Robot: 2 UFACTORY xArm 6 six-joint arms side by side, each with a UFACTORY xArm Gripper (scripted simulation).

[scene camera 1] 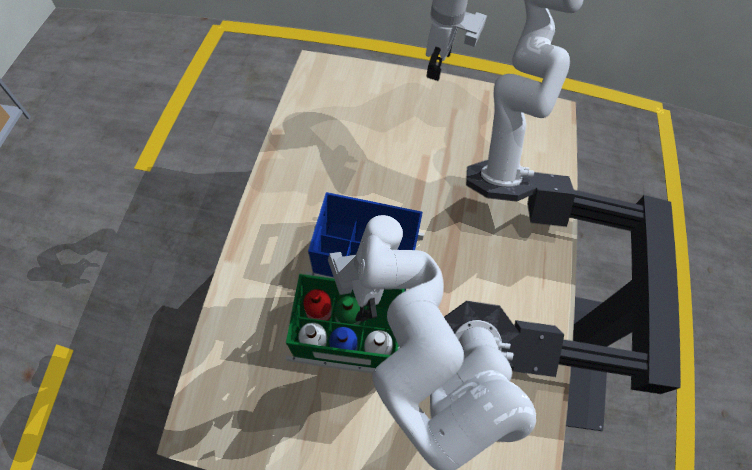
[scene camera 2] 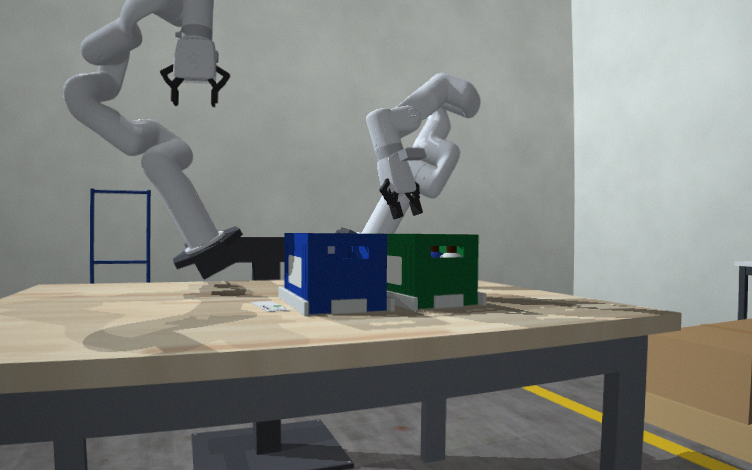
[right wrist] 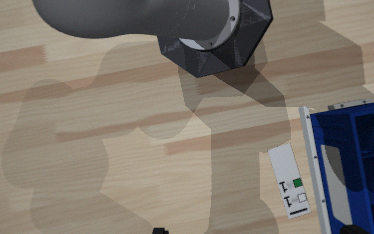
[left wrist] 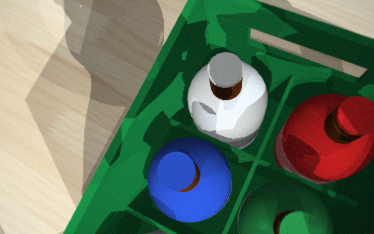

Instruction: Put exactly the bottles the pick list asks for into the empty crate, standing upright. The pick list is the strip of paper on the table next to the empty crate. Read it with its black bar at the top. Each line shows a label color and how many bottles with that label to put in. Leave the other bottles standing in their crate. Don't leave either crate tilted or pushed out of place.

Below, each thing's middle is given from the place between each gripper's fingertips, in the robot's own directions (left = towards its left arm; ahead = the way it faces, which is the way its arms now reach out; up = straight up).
Now: left hand (scene camera 2: 408, 216) 15 cm above the green crate (scene camera 2: 411, 271), 2 cm to the right of it and 2 cm short of it. From my left hand the other things lie so: blue bottle (left wrist: 188, 178) 14 cm below, 7 cm to the left, 2 cm ahead; red bottle (scene camera 1: 317, 304) 14 cm below, 11 cm ahead, 1 cm to the right; blue crate (scene camera 2: 358, 269) 21 cm to the right, 15 cm below, 3 cm ahead.
Now: the pick list (right wrist: 282, 159) 100 mm ahead of my right hand (scene camera 2: 194, 105), 170 mm to the left of it and 500 mm below it. The rest, counted from my right hand: red bottle (180 mm ahead, 530 mm to the left, 410 mm below); green crate (90 mm ahead, 570 mm to the left, 420 mm below); blue crate (100 mm ahead, 330 mm to the left, 420 mm below).
